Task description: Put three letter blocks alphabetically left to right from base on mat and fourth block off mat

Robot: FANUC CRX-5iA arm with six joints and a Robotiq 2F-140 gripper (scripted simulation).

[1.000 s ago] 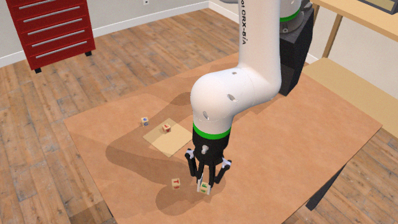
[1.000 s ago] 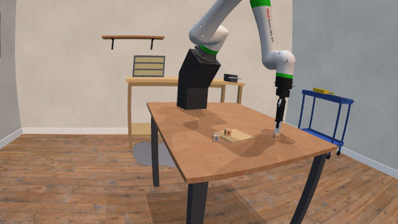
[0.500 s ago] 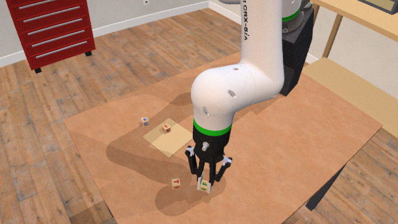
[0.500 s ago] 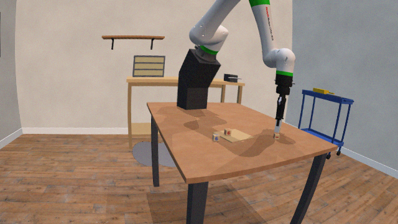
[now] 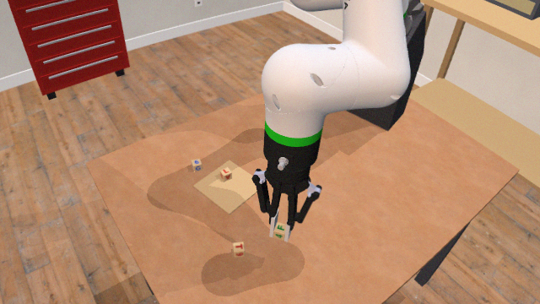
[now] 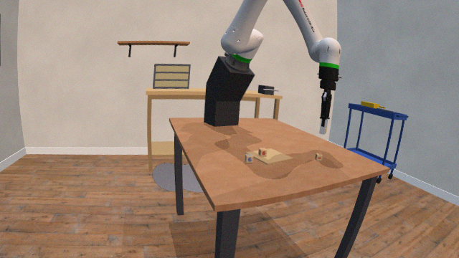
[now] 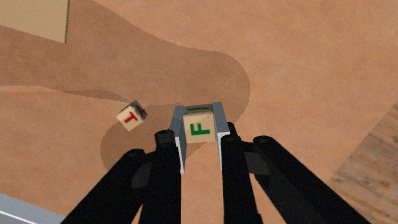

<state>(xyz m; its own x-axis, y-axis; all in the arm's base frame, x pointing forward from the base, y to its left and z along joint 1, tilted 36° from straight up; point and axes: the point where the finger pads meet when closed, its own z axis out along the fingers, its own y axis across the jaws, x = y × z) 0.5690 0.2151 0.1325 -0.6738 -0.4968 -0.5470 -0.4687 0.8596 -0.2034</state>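
My gripper is now 250 mm to the left of the tan mat, 130 mm above it and 30 mm past it.
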